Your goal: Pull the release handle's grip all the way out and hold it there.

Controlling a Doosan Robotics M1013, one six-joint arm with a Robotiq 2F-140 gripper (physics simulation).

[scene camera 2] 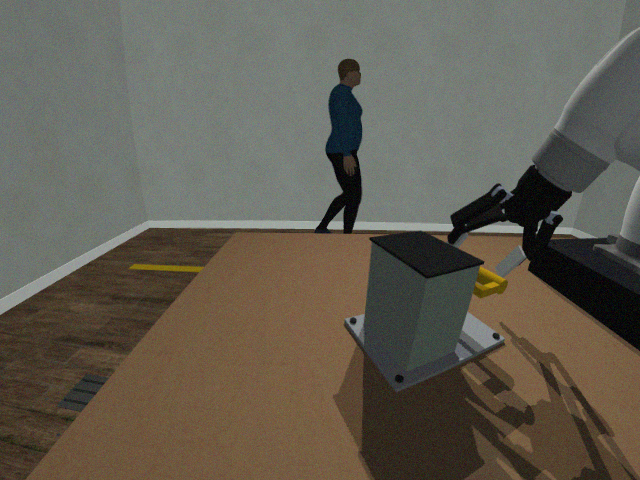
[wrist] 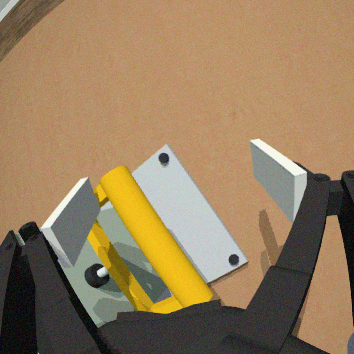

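Observation:
The release handle's yellow grip (scene camera 2: 492, 284) (wrist: 155, 235) sticks out from the side of a grey-green box (scene camera 2: 393, 304) with a black top. The box stands on a light bolted plate (scene camera 2: 479, 330) (wrist: 182, 210). In the wrist view the thick grip bar runs diagonally between the fingers, nearer the left pad. My gripper (scene camera 2: 484, 250) (wrist: 170, 176) is wide open and empty. In the scene view its pads are close above the grip, one over the box side and one on the outer side. Whether a pad touches the yellow frame cannot be told.
The brown table (scene camera 2: 258, 361) (wrist: 175, 65) carries the box. A dark knob (wrist: 96, 275) on a light stem sits behind the grip frame. A black base block (scene camera 2: 584, 279) is at the right under the arm. A person (scene camera 2: 345, 129) is beyond the table's far edge.

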